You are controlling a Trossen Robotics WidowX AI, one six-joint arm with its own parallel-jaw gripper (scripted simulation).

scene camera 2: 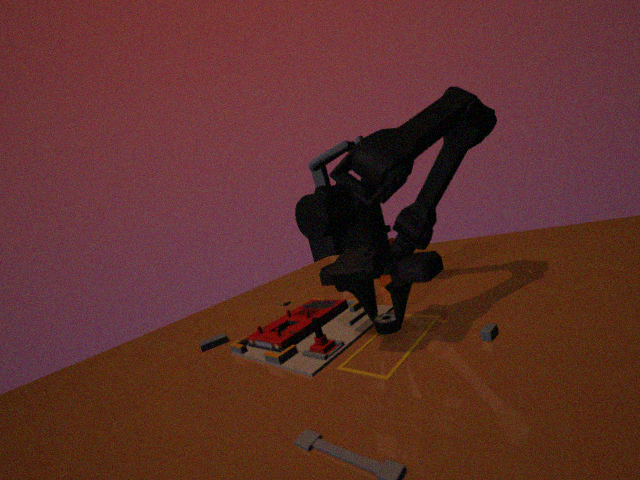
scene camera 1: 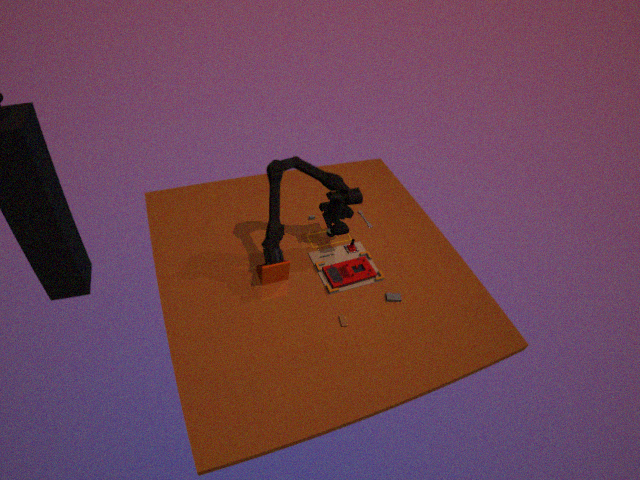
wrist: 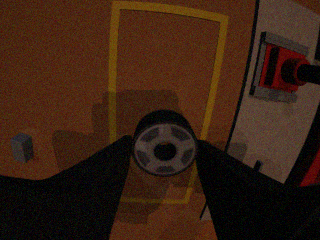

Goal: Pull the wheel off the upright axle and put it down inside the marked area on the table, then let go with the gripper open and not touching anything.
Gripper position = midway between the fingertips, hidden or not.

Note:
My gripper (scene camera 2: 387,322) carries a wheel (wrist: 163,126). Further things: a red plate (scene camera 1: 342,274).
My gripper is seen too in the wrist view (wrist: 164,144).

